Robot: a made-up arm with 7 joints.
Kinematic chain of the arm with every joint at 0, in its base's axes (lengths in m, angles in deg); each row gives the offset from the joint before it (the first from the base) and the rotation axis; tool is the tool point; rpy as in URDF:
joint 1: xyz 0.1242 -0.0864 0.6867 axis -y
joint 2: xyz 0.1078 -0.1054 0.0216 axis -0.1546 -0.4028 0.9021
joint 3: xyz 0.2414 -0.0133 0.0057 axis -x
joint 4: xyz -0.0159 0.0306 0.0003 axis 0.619 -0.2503 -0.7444
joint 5: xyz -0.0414 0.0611 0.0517 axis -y
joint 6: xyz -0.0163 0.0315 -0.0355 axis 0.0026 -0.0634 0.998
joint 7: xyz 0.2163 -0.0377 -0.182 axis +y
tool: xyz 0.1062 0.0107 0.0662 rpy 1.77 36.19 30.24
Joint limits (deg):
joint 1: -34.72..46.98
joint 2: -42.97..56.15
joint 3: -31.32..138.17
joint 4: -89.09..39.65
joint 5: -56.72..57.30
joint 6: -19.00..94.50
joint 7: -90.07..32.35
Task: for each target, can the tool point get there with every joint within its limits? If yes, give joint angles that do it. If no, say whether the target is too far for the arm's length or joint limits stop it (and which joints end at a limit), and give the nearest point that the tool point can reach.
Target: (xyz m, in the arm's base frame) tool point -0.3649 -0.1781 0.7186
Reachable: no: joint limits stop it (at a limit: joint 1, joint 2, joint 5, joint 6, joint 7) | nearest point -0.1615 -0.2319 0.6465 | short by 0.222 m
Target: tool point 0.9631 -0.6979 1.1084
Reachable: no: too far | nearest point 0.7263 -0.5270 0.9894 | short by 0.315 m
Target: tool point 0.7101 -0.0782 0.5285
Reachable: yes | joints -5.11 -14.30 16.81 -8.67 15.63 23.16 -11.45
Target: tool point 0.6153 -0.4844 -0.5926
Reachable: no: too far | nearest point 0.4245 -0.3427 0.0372 | short by 0.673 m
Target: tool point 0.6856 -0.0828 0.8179
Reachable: yes | joints 12.16 16.90 87.29 -7.15 15.51 -9.41 -17.80
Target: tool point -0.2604 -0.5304 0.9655
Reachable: no: joint limits stop it (at a limit: joint 1, joint 2, joint 3, joint 4, joint 7) | nearest point -0.0690 -0.4384 0.8891 | short by 0.226 m
